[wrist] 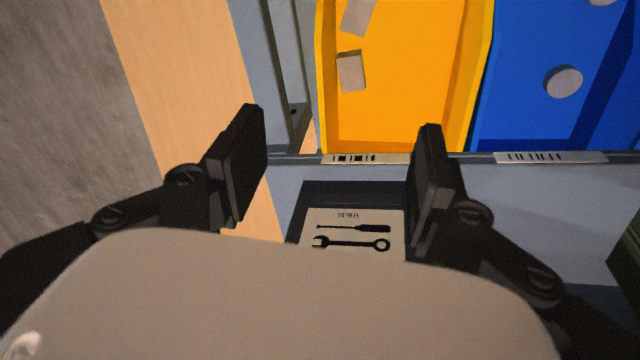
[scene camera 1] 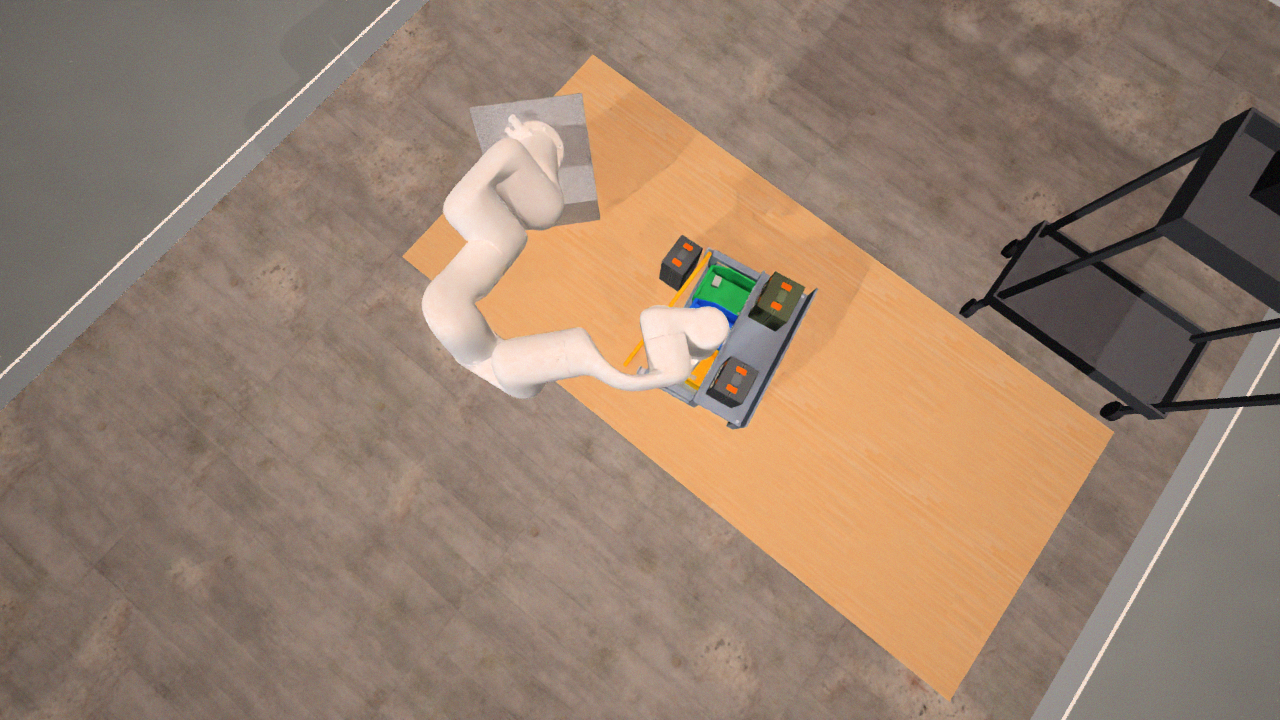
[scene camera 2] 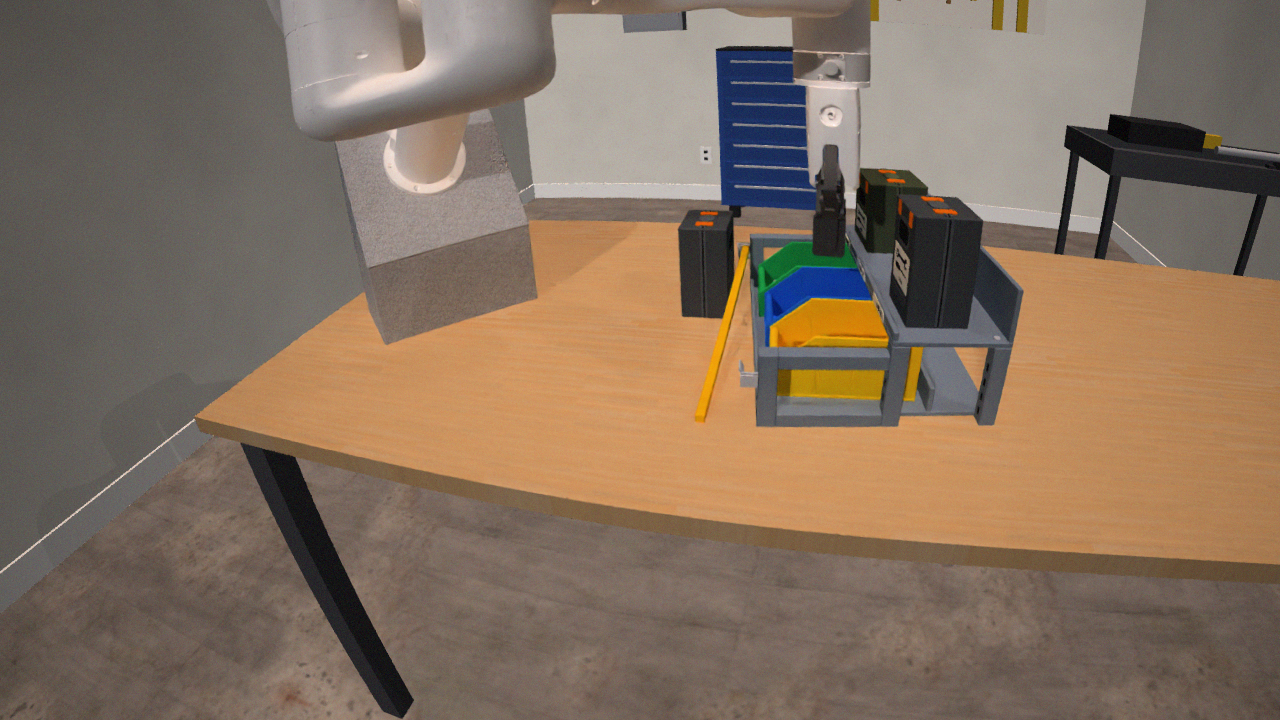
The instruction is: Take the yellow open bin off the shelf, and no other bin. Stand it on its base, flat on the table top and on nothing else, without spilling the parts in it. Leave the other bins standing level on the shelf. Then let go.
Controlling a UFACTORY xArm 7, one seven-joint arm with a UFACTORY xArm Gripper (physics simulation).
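Places are measured from the arm's base along level axes (x back, y right, z up), in metres.
Pixels of known places: gripper, fingertip midpoint: (wrist: 337,143) (scene camera 2: 829,244); arm's base, origin of the base link: (scene camera 1: 536,149) (scene camera 2: 424,159).
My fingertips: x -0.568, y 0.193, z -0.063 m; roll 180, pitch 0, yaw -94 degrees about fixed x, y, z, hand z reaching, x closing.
Note:
Ahead of a thing's pixels: the offset from my fingertips to its top centre. "spot": to the spot under its first point. Level surfaces: height alone.
The yellow open bin @[dz -0.094, dx -0.024, dy -0.026 m] (scene camera 1: 700,369) (scene camera 2: 832,380) (wrist: 400,75) stands in the near end of the grey shelf (scene camera 2: 827,418) (wrist: 540,200), with grey block parts lying inside it. The blue bin @[dz -0.094, dx -0.014, dy -0.131 m] (scene camera 2: 819,284) (wrist: 530,115) stands beside it, and the green bin @[dz -0.094, dx +0.001, dy -0.231 m] (scene camera 1: 726,288) (scene camera 2: 801,255) is beyond the blue one. My gripper (scene camera 2: 828,253) (wrist: 337,143) is open, with nothing between its fingers. It points down above the bins, near the edge of the shelf's upper deck. In the wrist view its fingers are below the yellow bin's label end. The arm hides part of the bins in the overhead view.
A black case @[dz +0.048, dx -0.115, dy -0.010 m] (scene camera 1: 733,382) (scene camera 2: 935,261) and a dark green case @[dz +0.023, dx -0.097, dy -0.240 m] (scene camera 1: 777,300) (scene camera 2: 887,210) stand on the upper deck. Another black case @[dz -0.044, dx +0.158, dy -0.218 m] (scene camera 1: 681,262) (scene camera 2: 706,264) stands on the table @[dz -0.175 m] (scene camera 1: 895,447) (scene camera 2: 581,429). A yellow bar (scene camera 2: 723,335) slants before the shelf, beside a small grey bracket @[spot: dz -0.113, dx +0.078, dy +0.085 m] (scene camera 2: 747,377).

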